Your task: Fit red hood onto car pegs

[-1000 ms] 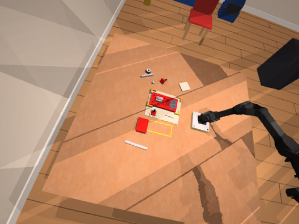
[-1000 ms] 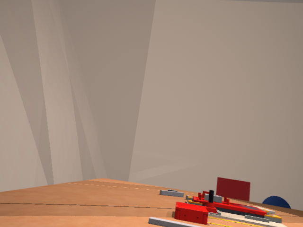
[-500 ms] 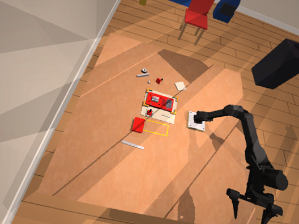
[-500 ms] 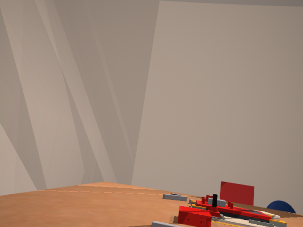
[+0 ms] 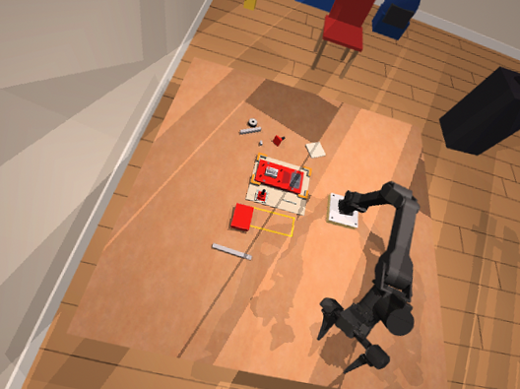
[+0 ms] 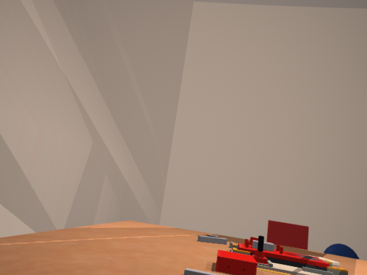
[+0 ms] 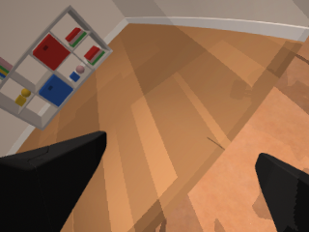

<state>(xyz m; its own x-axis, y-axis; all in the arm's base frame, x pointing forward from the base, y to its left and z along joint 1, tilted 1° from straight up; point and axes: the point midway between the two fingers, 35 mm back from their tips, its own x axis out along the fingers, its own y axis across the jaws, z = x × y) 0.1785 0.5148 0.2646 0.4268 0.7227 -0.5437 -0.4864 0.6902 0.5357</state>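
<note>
My gripper tip is 24 cm short of the red hood, 42 cm to the left of it and 27 cm above it. From my gripper tip the other things lie so: grey bar 25 cm ahead, 29 cm to the right, 28 cm below; then white tile 6 cm behind, 82 cm to the right, 28 cm below.
</note>
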